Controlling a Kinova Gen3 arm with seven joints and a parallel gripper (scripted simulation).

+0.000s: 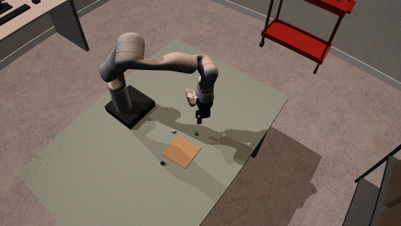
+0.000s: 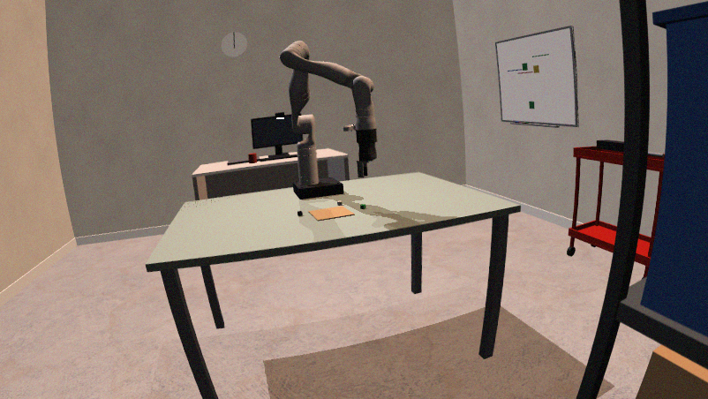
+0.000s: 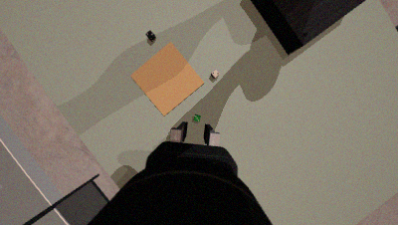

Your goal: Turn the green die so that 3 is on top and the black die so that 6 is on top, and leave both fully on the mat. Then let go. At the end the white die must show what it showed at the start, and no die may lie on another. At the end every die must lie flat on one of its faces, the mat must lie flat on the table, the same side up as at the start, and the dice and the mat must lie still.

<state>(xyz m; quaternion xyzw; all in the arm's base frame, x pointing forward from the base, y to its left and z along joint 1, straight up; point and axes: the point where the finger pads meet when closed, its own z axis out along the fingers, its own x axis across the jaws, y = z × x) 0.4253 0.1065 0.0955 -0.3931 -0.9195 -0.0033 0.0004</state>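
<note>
Now: hand 14 cm above the green die and 1 cm past it. From my hand the other things lie so: white die: 14 cm below, 12 cm behind, 6 cm to the right; then black die: 25 cm to the right, 14 cm below, 5 cm behind; then orange mat: 14 cm below, 13 cm to the right, 1 cm behind.
</note>
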